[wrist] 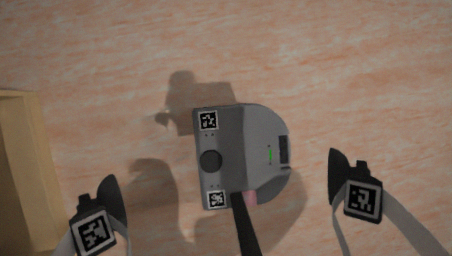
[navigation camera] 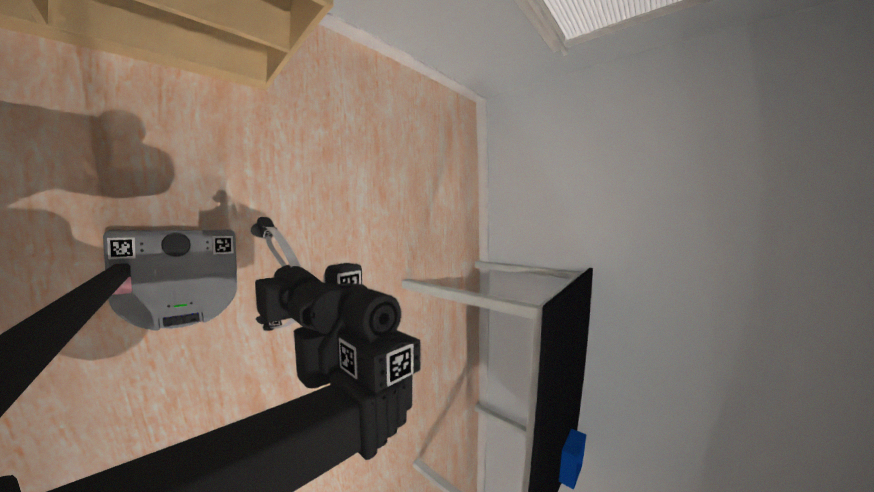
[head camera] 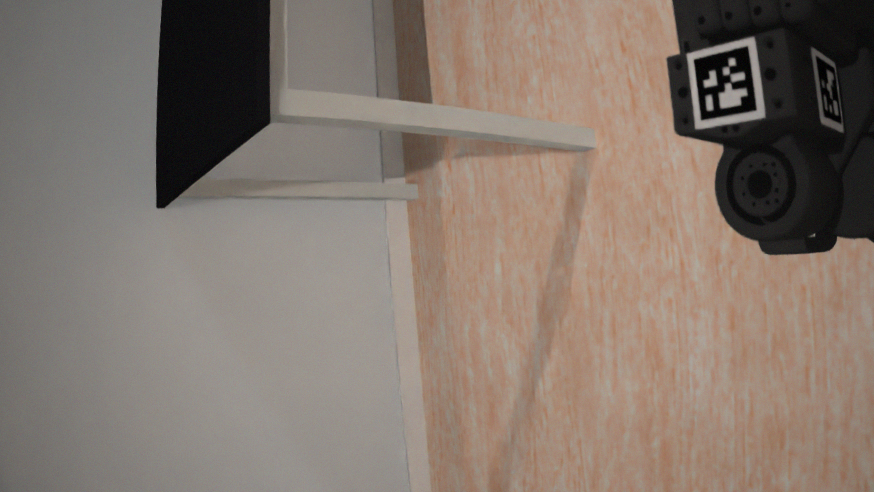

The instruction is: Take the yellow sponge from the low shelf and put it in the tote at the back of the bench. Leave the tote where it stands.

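Pixels of known places: gripper, fingertip midpoint: (navigation camera: 262, 273); robot's base, origin of the base link: (navigation camera: 176, 243).
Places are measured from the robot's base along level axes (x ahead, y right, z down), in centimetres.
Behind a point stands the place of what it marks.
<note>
My gripper (navigation camera: 265, 275) {x -2.2, y 12.6, z -72.2 cm} (wrist: 225, 181) {x -2.2, y 12.6, z -72.2 cm} is open, its two fingers wide apart with nothing between them. It hangs over the floor, between the robot's base and the bench in the navigation view. The black-topped bench (head camera: 214, 91) {x -36.8, y 132.1, z -91.4 cm} (navigation camera: 559, 354) {x -52.9, y 127.8, z -91.4 cm} with pale legs stands against the grey wall. A blue box-like thing (navigation camera: 573, 458) {x -134.1, y 160.7, z -98.9 cm} sits on the bench's wall side, near the bottom edge of the navigation view; it may be the tote. The low wooden shelf (navigation camera: 305, 18) {x 67.6, y 27.5, z -47.2 cm} (wrist: 42, 175) shows in part. The yellow sponge does not show in these views.
The robot's grey base (navigation camera: 171, 275) {x -9.1, y -1.7, z -16.0 cm} (wrist: 230, 155) stands on the wood-patterned floor. The bench's pale front leg (head camera: 440, 119) {x -28.3, y 107.9, z -50.3 cm} (navigation camera: 470, 296) {x -27.0, y 107.7, z -51.8 cm} reaches down to the floor. The dark arm (navigation camera: 244, 433) {x -8.1, y 3.0, z -104.8 cm} crosses the lower part of the navigation view. A white-ribbed panel (navigation camera: 605, 15) {x 112.8, y 141.3, z -106.6 cm} is on the wall.
</note>
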